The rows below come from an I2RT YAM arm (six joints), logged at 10 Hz.
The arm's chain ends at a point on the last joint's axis. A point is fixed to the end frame.
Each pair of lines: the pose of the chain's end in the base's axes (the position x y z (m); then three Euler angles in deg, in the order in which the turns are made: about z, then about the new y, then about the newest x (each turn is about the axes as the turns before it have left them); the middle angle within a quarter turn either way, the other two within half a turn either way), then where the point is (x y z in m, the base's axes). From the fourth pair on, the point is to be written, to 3 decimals.
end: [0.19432, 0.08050, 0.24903, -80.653, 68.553, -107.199]
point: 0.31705 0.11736 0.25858
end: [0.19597, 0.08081, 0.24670, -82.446, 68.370, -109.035]
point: 0.31886 0.11753 0.25470
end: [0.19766, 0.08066, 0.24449, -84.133, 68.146, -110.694]
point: 0.32071 0.11711 0.25105
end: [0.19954, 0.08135, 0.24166, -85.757, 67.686, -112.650]
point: 0.323 0.118 0.246
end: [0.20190, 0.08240, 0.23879, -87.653, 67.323, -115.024]
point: 0.325 0.120 0.241
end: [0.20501, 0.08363, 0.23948, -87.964, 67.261, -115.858]
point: 0.328 0.122 0.241
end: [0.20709, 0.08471, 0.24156, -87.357, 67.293, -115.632]
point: 0.329 0.124 0.244
